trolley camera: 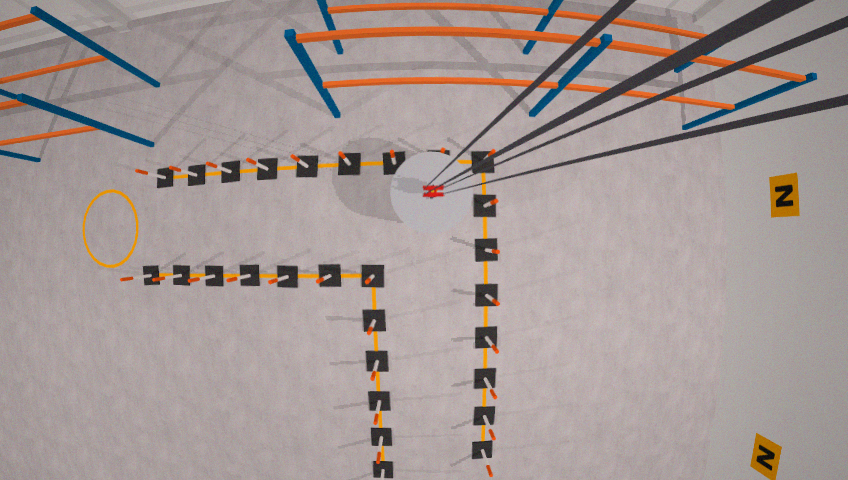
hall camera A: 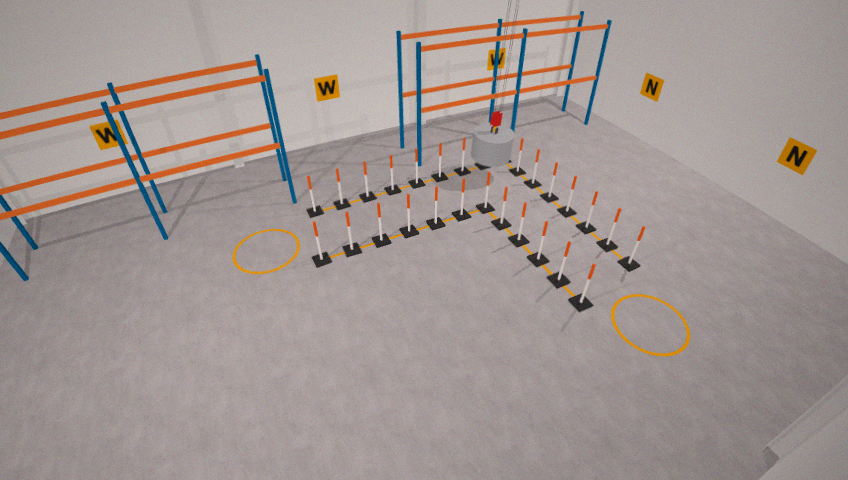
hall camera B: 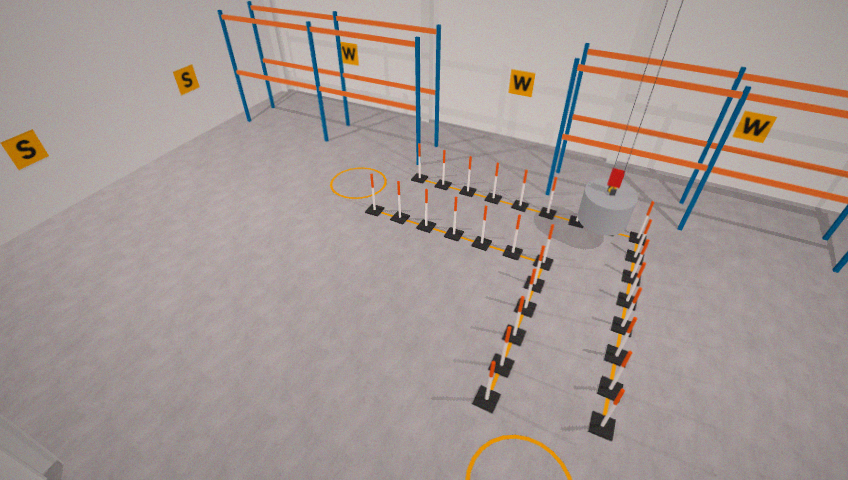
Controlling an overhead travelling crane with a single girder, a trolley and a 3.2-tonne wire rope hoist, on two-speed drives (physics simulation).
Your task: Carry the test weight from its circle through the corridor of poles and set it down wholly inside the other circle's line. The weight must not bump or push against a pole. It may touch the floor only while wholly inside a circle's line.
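Note:
The grey round test weight [hall camera A: 492,149] [hall camera B: 605,212] [trolley camera: 425,215] hangs upright above the floor at the corridor's corner. My gripper, the hook under the red block [hall camera A: 494,129] [hall camera B: 612,189] [trolley camera: 433,191], is shut on its top. In the trolley view the weight covers part of the outer corner line, and a pole behind it is partly hidden; the gap to the poles is hard to tell. One circle [hall camera A: 261,273] [hall camera B: 357,198] [trolley camera: 83,228] lies beyond the far end of one corridor leg. The other circle [hall camera A: 639,295] [hall camera B: 514,436] lies beyond the other leg's end.
The inner corner pole [hall camera A: 487,190] [hall camera B: 547,243] stands across from the weight. The outer corner pole [trolley camera: 483,162] stands close beside the weight in the trolley view. One rack [hall camera A: 418,101] [hall camera B: 561,126] [trolley camera: 440,30] stands behind the corner, another rack [hall camera A: 289,178] [hall camera B: 417,101] along the same wall.

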